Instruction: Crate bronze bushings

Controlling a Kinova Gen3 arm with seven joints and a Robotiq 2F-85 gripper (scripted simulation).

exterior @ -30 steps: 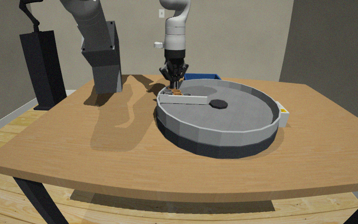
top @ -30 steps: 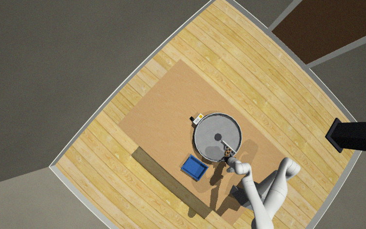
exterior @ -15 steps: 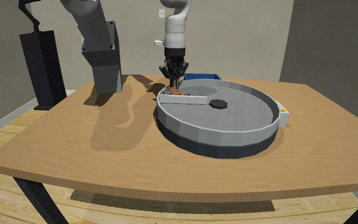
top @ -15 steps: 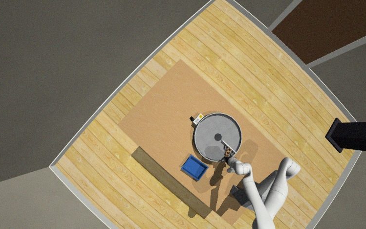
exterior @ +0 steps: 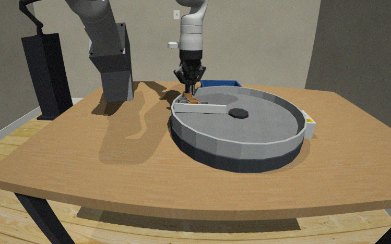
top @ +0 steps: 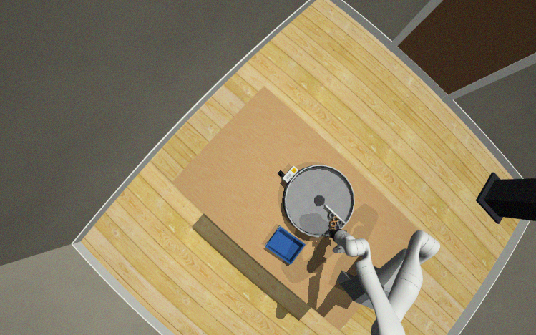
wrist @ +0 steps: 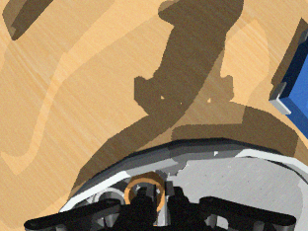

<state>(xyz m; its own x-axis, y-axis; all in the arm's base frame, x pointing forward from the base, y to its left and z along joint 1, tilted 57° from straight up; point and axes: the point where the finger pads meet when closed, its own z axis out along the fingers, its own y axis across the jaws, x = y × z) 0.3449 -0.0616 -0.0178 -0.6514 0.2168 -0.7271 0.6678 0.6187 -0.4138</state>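
My gripper is now 24 cm to the right of the blue crate, 13 cm short of it and 7 cm above it. Also, from my hand: grey turning table: 16 cm ahead, 9 cm to the right, 5 cm below.
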